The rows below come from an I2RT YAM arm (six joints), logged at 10 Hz.
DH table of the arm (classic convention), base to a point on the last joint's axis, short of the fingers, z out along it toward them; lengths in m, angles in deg. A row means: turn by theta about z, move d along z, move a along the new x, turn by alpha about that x. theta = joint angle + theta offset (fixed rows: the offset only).
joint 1: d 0.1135  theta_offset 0  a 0.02  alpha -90
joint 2: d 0  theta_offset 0  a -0.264  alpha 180
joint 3: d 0  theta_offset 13.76  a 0.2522  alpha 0
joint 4: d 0  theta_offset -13.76  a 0.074  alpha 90
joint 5: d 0  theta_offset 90  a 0  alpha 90
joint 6: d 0.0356  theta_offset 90  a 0  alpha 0
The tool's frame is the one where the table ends.
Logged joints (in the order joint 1, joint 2, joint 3, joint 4, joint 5, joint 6), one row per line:
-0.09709 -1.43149 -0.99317 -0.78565 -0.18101 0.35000
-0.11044 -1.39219 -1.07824 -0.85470 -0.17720 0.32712
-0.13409 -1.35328 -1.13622 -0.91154 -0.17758 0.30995
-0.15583 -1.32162 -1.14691 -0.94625 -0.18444 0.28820
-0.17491 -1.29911 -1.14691 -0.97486 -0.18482 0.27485
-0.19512 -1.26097 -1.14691 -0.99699 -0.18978 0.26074
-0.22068 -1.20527 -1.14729 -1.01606 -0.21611 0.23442
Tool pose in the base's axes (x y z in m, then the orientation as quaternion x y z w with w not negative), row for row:
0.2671 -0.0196 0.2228 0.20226 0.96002 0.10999 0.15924
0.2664 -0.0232 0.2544 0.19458 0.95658 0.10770 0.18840
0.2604 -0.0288 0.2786 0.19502 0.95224 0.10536 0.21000
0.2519 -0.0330 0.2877 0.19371 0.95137 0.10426 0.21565
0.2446 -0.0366 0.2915 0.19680 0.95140 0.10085 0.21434
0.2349 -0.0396 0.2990 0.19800 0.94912 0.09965 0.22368
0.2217 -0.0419 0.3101 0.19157 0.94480 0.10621 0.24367
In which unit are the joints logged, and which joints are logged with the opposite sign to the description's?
The joints are logged in radians. Opposite sign: joint 2, joint 3.
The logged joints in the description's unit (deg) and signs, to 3 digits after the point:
-5.563 82.018 56.904 -45.014 -10.371 20.054
-6.328 79.767 61.779 -48.971 -10.153 18.743
-7.683 77.537 65.101 -52.227 -10.175 17.759
-8.928 75.723 65.713 -54.216 -10.568 16.513
-10.022 74.434 65.713 -55.855 -10.589 15.748
-11.180 72.248 65.713 -57.123 -10.874 14.939
-12.644 69.057 65.735 -58.216 -12.382 13.431

